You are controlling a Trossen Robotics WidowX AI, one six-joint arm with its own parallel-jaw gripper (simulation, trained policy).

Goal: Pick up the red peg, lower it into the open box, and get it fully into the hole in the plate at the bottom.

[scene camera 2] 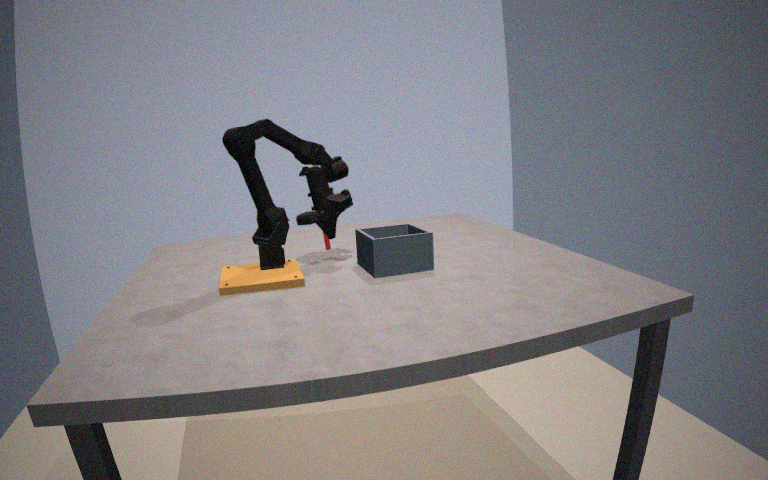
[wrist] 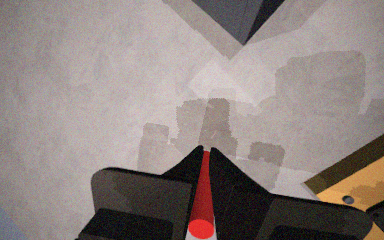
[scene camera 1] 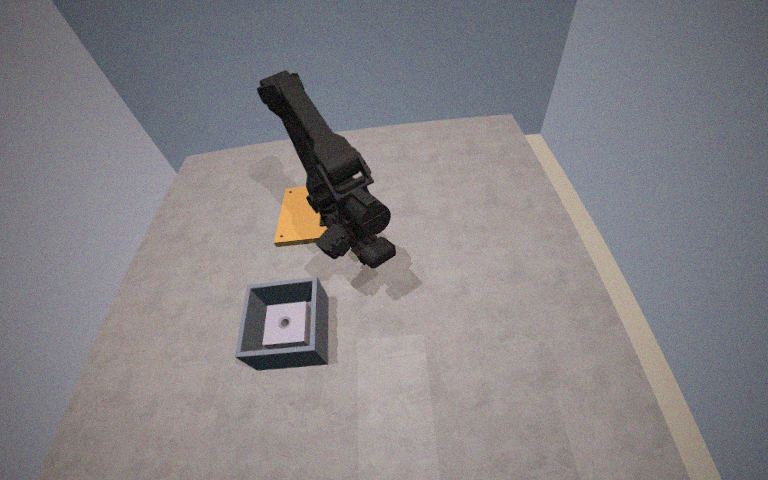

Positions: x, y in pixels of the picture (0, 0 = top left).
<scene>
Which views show the white plate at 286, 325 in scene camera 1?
Scene camera 1 only.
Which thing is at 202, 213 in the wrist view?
A red peg.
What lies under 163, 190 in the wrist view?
My gripper.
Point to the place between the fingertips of my gripper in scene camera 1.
At 364, 262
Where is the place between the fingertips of my gripper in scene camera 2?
332, 238
</scene>
